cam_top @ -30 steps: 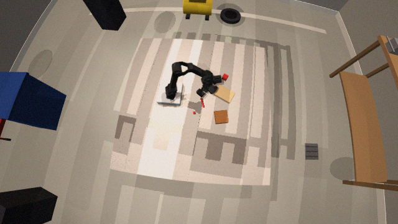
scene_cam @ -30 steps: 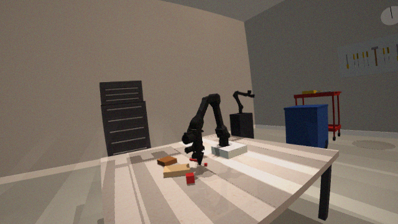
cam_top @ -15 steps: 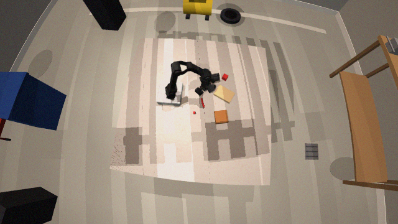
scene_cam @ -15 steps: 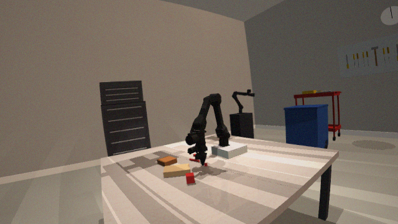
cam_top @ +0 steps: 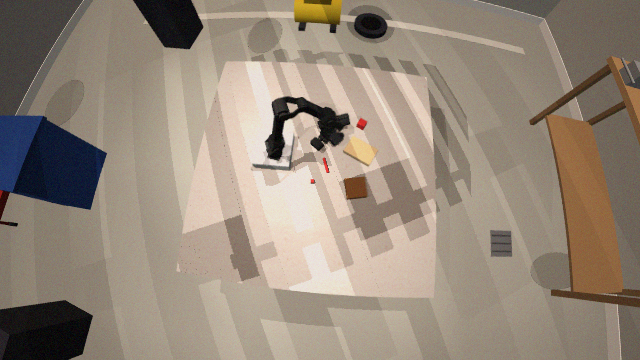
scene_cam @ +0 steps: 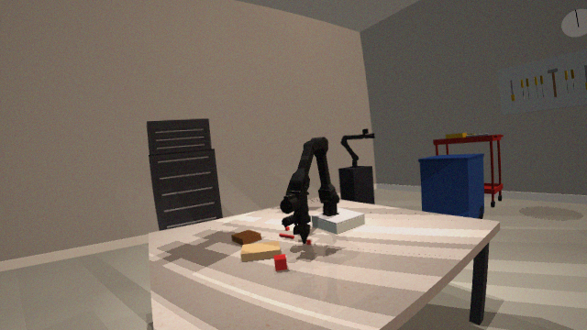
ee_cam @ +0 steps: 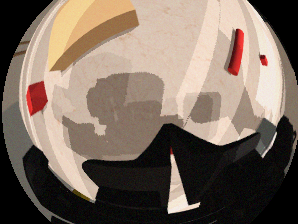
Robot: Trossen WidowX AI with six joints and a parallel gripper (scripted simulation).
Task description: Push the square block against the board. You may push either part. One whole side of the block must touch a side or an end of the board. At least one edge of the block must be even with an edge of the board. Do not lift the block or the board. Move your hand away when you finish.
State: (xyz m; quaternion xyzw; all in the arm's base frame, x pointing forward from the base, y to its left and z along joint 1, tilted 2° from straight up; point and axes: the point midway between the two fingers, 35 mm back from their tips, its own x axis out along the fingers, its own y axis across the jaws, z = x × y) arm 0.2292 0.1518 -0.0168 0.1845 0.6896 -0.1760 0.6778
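My gripper tip is 210 mm to the left of the orange flat square, 200 mm short of it and 10 mm below it. The rest, counted from my gripper tip: tan board: 190 mm ahead, 10 mm to the right, 10 mm above; thin red stick: 130 mm to the right, 30 mm ahead; red square block: 160 mm ahead, 140 mm to the left, 20 mm above.
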